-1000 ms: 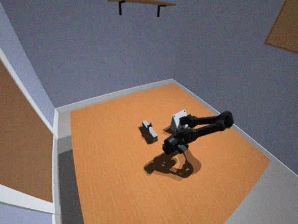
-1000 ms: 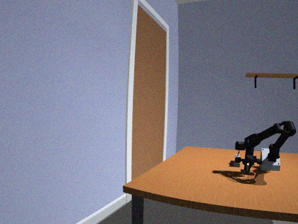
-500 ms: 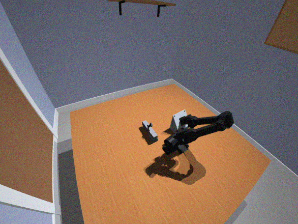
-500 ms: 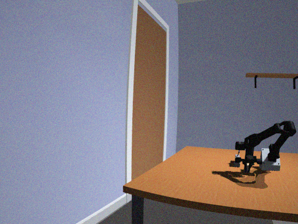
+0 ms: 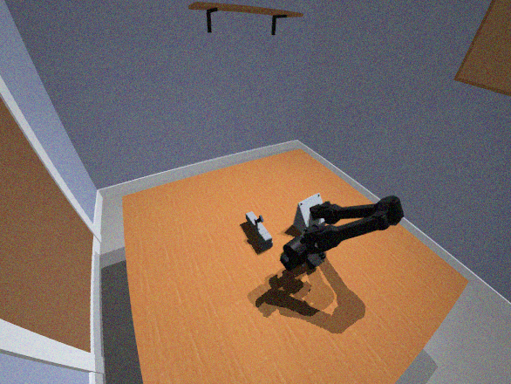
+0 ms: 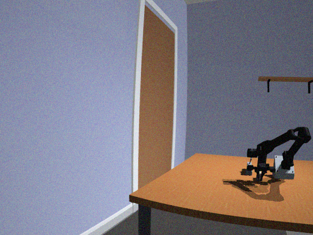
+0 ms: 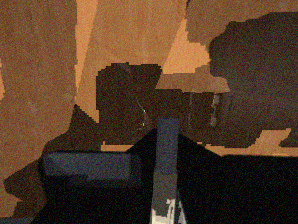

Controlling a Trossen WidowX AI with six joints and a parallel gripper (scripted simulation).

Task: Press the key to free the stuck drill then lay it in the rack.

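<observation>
Now: gripper tip 4 cm to the left of the drill and 4 cm below it. Also, from my gripper tip: dark key: 23 cm to the right, 8 cm above, 6 cm ahead; then grey holder block: 22 cm to the right, 7 cm ahead, 3 cm above; then grey rack: 6 cm to the right, 1 cm above.
</observation>
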